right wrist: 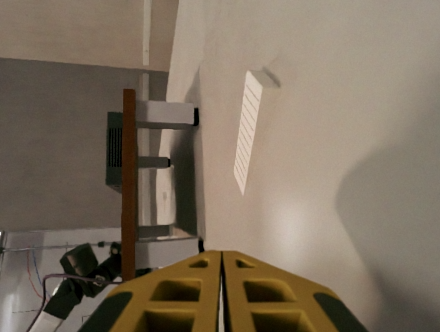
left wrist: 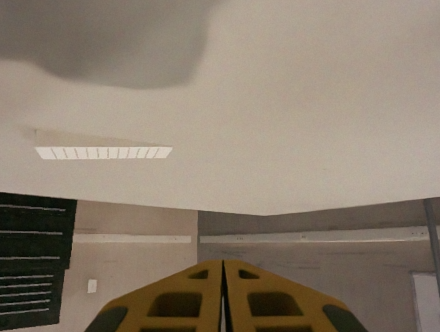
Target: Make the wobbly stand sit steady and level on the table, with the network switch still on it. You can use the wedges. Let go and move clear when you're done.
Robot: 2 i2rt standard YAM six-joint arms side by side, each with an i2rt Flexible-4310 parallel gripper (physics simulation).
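Frame: origin at the left arm's base, x left, y back, z up, level; millimetres.
Where they show: left gripper, between the fingertips: [left wrist: 222, 272]; right gripper, between the fingertips: [right wrist: 221, 262].
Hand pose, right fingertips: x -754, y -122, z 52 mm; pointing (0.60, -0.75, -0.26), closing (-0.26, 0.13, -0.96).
Note:
Things, the pixels of their top centre, and the offset from my right fingertips. "spot": a spot on its surface instead. Level surfaces: height alone.
- dark network switch, a spot on its surface: [right wrist: 114, 172] spot: dz +65, dx +282, dy -157 mm
- white wedge with ruled lines, centre of its top: [right wrist: 237, 138] dz -40, dx +57, dy -85 mm
- ruled white wedge, centre of its top: [left wrist: 107, 160] dz -40, dx +763, dy -251 mm
- pale table, height of its surface: dz -52 mm
The brown-topped stand [right wrist: 128, 200] shows at the left of the right wrist view, which is turned sideways. Its pale legs have black feet; whether every foot touches the table cannot be told. The dark network switch [right wrist: 114, 172] rests on the top board. A white wedge with ruled lines [right wrist: 247, 132] lies on the table beside the stand. A ruled white wedge [left wrist: 103, 153] also lies on the table in the left wrist view. My left gripper [left wrist: 222, 272] is shut and empty, low and facing across the table. My right gripper [right wrist: 221, 262] is shut and empty, low near the stand.
The left arm [right wrist: 80, 262] shows beyond the stand's near end in the right wrist view. The pale table [left wrist: 300, 125] [right wrist: 300, 125] carries broad shadows. A dark panel with pale lines [left wrist: 30, 250] and walls stand in the background of the left wrist view.

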